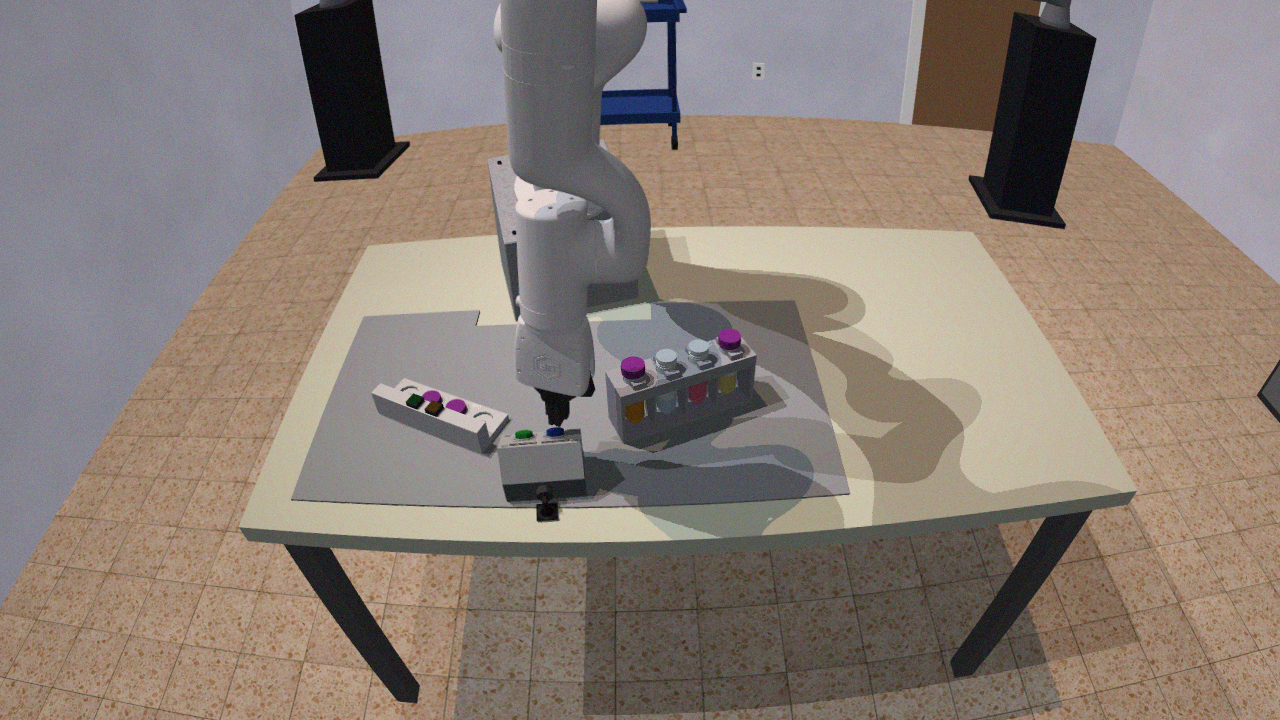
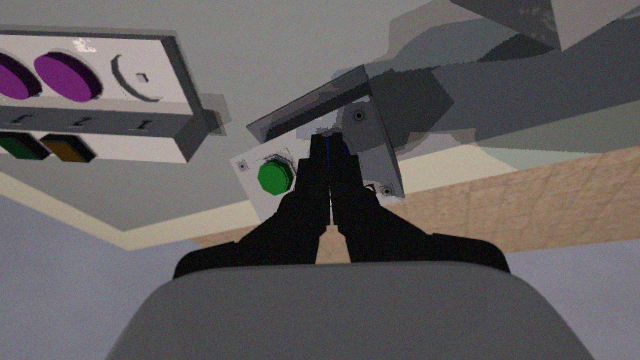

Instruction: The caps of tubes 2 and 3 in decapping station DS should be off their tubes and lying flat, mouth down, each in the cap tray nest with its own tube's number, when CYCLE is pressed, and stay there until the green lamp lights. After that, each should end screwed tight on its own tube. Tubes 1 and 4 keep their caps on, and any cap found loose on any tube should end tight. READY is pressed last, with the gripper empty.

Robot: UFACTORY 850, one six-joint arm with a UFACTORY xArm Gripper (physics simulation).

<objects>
my gripper: image 1; image 2
same spot on my gripper: [image 1: 557,406] = [image 2: 336,224]
</objects>
